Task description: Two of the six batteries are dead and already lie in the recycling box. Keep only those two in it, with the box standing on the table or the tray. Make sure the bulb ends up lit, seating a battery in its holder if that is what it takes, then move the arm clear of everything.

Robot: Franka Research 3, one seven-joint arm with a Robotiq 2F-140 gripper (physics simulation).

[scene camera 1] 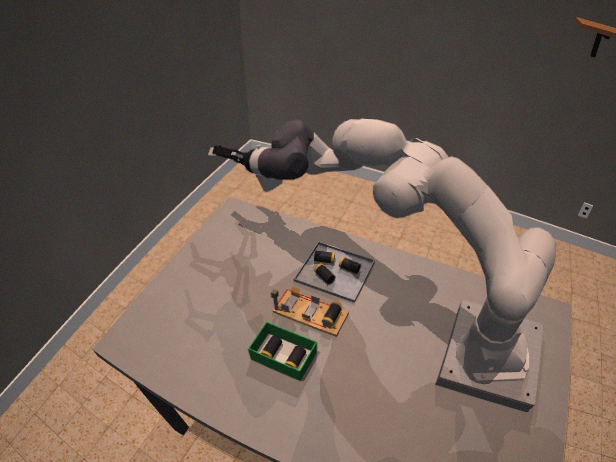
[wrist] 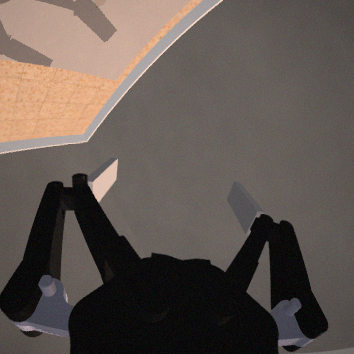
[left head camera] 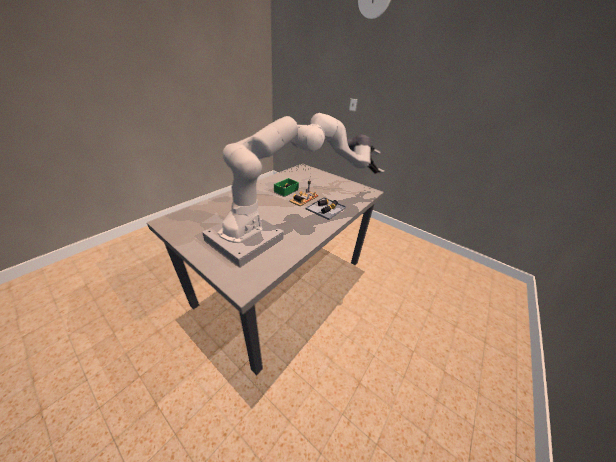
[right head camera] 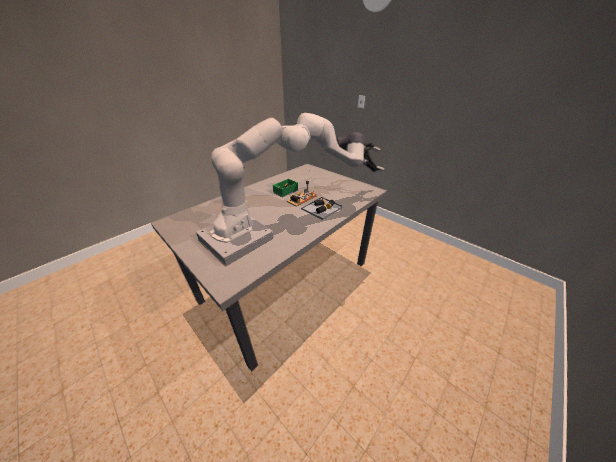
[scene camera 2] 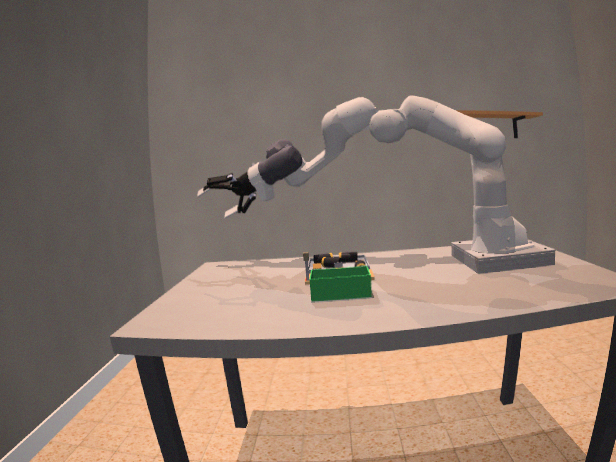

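Note:
A green box stands upright on the table, with two black-and-gold batteries lying inside. Beside it is the wooden holder board. One battery lies in the holder at the board's right end in scene camera 1; two upright metal clips stand left of it. The bulb on its post looks dark, with no glow visible. Three batteries lie on the tray. My gripper is open and empty, high beyond these objects.
The grey table carries the arm's base plate at one end. An orange wall shelf is behind the arm. Dark walls stand beyond the gripper. Arm shadows cross the table.

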